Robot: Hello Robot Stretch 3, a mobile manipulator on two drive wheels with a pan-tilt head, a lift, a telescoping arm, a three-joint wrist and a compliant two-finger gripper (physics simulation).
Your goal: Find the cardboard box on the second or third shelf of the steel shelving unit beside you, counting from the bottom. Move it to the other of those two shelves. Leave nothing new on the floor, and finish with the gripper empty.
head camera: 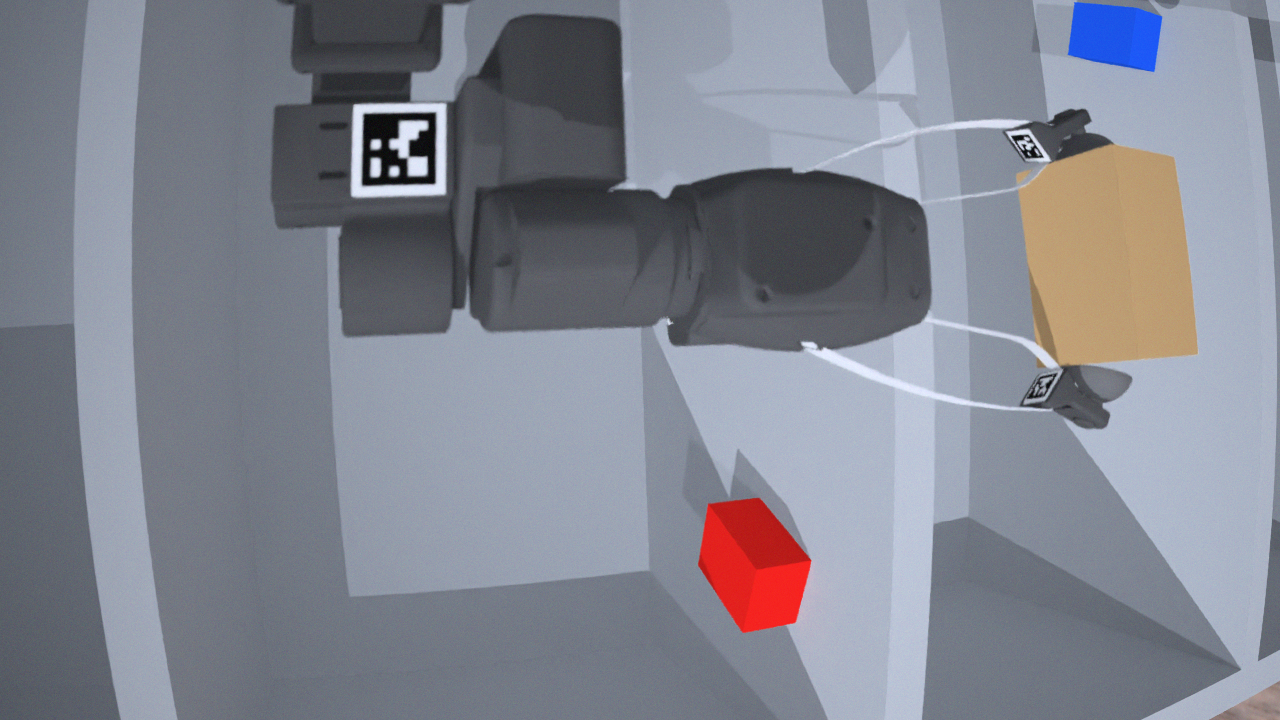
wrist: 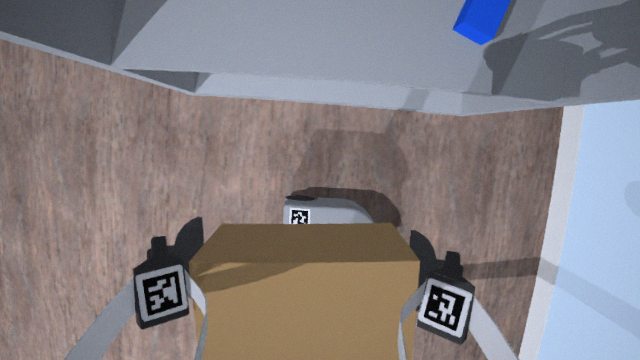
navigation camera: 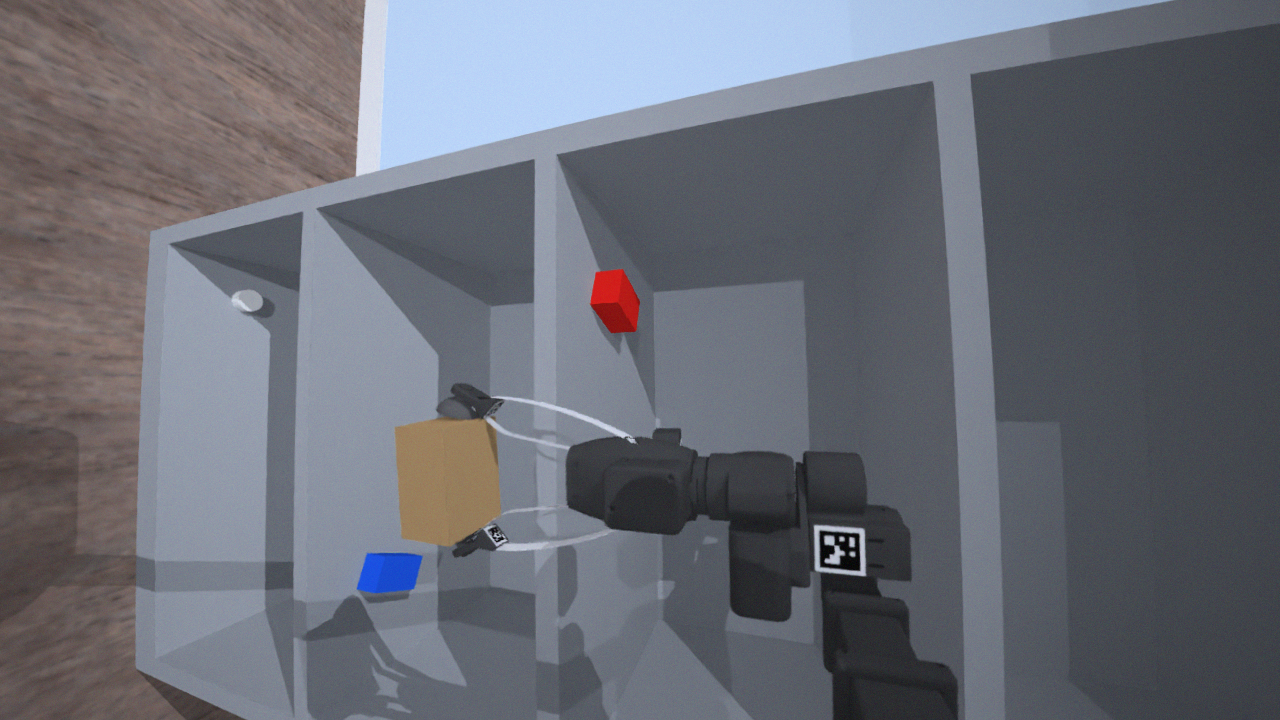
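Frame: origin at the robot's base, x ahead, y left, z up, level; metres.
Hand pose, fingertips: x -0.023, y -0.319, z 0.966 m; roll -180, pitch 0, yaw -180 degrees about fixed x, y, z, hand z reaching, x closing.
After its pixels a point has its place.
The tan cardboard box (head camera: 1087, 259) @[x -0.024, y -0.295, z 1.014 m] (navigation camera: 425, 483) @[x -0.024, y -0.273, z 0.993 m] (wrist: 305, 310) is held between the two fingertips of my gripper (head camera: 1096, 268) @[x -0.023, y -0.319, z 0.966 m] (navigation camera: 465, 474) @[x -0.023, y -0.319, z 0.966 m] (wrist: 306, 252) @[x -0.023, y -0.319, z 0.966 m], which is shut on it. Box and gripper hang in front of the steel shelving unit (head camera: 908, 537) @[x 0.133, y -0.481, z 0.979 m] (navigation camera: 546, 268) @[x 0.197, y -0.481, z 0.977 m] (wrist: 300, 90), outside its front edges. Wood floor and part of my base show beneath them in the wrist view. In the navigation view the box overlaps the second compartment from the bottom. The wrist and arm overlap the third. The box's lower end is cut off in the wrist view.
A blue block (head camera: 1100, 35) @[x -0.302, y -0.615, z 0.578 m] (navigation camera: 389, 573) @[x -0.295, y -0.591, z 0.578 m] (wrist: 480, 20) lies on the second shelf, a red block (head camera: 774, 582) @[x 0.180, y -0.590, z 1.018 m] (navigation camera: 614, 300) @[x 0.170, y -0.585, z 1.030 m] on the third, and a white cylinder (navigation camera: 246, 300) @[x 0.249, y -0.612, z 0.100 m] on the bottom one. My base (wrist: 340, 210) stands on the wood floor (navigation camera: 250, 89) @[x 0.816, y -0.650, z 0.000 m] (wrist: 100, 175).
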